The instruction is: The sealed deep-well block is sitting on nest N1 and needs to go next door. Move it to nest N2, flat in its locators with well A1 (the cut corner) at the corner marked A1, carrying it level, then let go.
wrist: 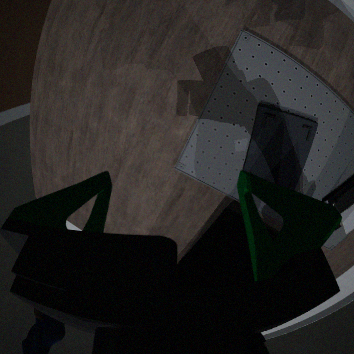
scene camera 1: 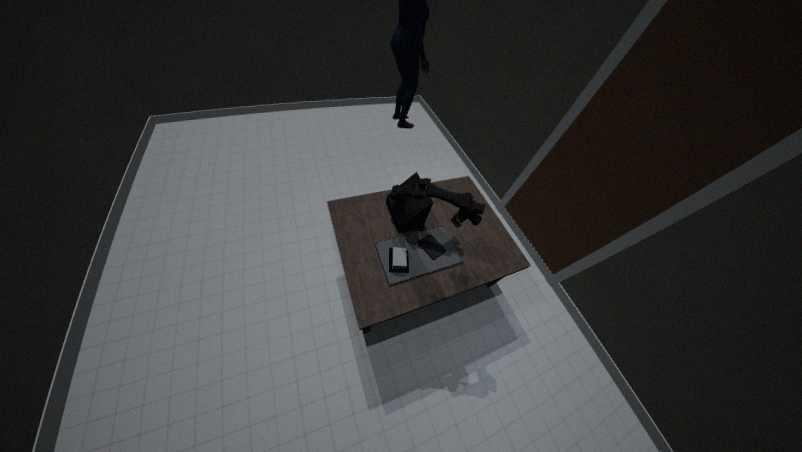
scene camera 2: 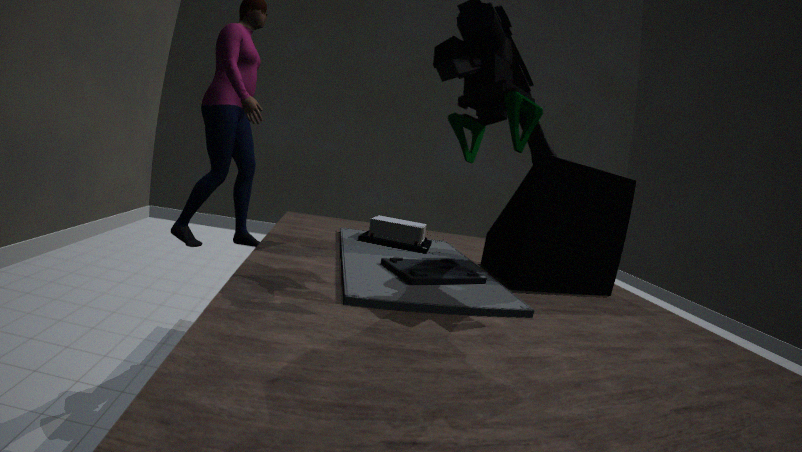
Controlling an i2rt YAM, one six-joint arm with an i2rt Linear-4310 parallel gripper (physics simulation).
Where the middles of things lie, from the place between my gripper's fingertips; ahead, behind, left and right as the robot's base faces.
My gripper is now 400 mm to the left of the deep-well block (scene camera 2: 388, 228) and 190 mm above it.
